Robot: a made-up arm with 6 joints. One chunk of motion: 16 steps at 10 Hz.
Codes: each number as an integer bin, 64 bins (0 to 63) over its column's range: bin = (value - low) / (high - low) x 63, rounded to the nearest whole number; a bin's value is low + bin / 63 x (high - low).
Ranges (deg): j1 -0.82..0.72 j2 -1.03..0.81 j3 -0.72..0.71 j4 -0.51..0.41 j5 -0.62..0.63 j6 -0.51..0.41
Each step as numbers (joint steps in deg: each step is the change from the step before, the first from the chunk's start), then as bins.
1 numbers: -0.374 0.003 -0.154 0.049 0.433 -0.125
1 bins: 18 35 25 38 53 26
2 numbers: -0.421 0.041 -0.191 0.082 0.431 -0.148
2 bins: 16 37 23 41 53 25
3 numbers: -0.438 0.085 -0.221 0.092 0.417 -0.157
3 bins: 16 38 22 41 52 24
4 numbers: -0.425 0.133 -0.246 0.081 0.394 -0.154
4 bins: 16 40 21 40 51 24
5 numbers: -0.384 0.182 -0.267 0.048 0.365 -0.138
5 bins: 18 41 20 38 50 25
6 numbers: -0.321 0.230 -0.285 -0.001 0.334 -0.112
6 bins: 20 43 19 35 48 27
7 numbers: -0.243 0.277 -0.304 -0.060 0.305 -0.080
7 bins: 24 45 18 31 47 29
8 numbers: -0.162 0.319 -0.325 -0.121 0.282 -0.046
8 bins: 27 46 17 27 45 32
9 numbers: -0.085 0.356 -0.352 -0.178 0.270 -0.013
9 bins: 30 47 16 23 45 34
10 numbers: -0.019 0.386 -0.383 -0.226 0.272 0.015
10 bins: 33 48 15 19 45 36
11 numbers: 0.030 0.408 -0.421 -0.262 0.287 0.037
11 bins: 35 49 13 17 46 37
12 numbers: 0.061 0.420 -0.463 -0.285 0.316 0.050
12 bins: 36 50 11 15 47 38
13 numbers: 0.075 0.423 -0.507 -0.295 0.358 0.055
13 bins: 37 50 9 15 49 39
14 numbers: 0.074 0.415 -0.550 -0.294 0.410 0.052
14 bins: 37 49 7 15 52 38
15 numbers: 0.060 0.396 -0.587 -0.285 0.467 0.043
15 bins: 36 49 6 15 55 38
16 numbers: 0.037 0.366 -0.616 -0.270 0.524 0.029
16 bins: 35 48 5 16 58 37
